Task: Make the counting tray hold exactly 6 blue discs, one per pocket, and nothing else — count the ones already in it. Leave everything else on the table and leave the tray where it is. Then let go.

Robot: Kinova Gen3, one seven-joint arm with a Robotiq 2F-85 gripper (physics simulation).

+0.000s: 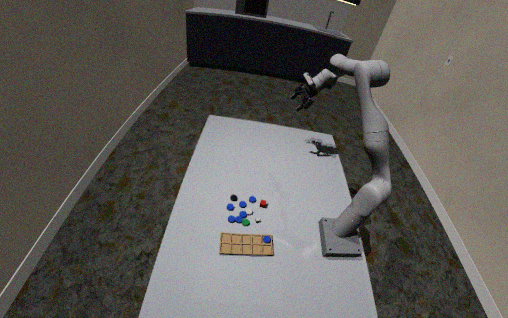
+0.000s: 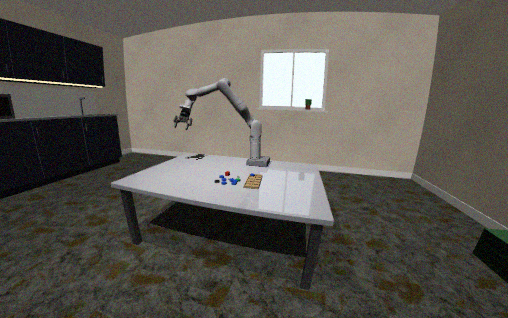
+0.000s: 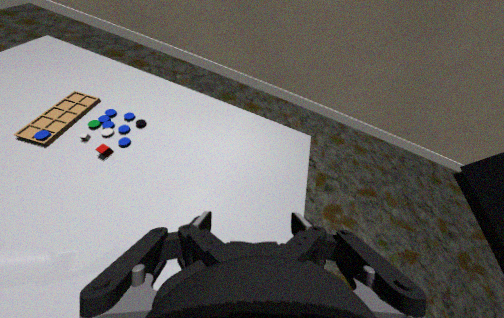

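The tan counting tray [image 1: 242, 244] [image 2: 246, 186] [image 3: 61, 117] lies on the table with two rows of pockets. One blue disc [image 1: 267, 239] [image 3: 42, 135] lies in a corner pocket at the end nearest the robot base; the other pockets look empty. Several loose blue discs lie beside the tray, among them one [image 1: 252, 199] [image 3: 124, 142] near the red cube and one [image 1: 230, 207] [image 3: 129, 116] near the black disc. Some of the blue discs lie close together beside the green disc. My gripper [image 1: 298, 102] [image 2: 182, 125] [image 3: 251, 220] is open and empty, high above the table's far end, away from the discs.
A green disc [image 1: 245, 222] [image 3: 94, 124], a white disc [image 1: 249, 212] [image 3: 107, 132], a black disc [image 1: 234, 198] [image 3: 141, 123], a red cube [image 1: 263, 203] [image 2: 227, 173] [image 3: 103, 149] and a small whitish piece [image 1: 258, 220] [image 3: 85, 137] lie among or beside the loose blue discs. The arm's base [image 1: 340, 240] stands at the table's side.
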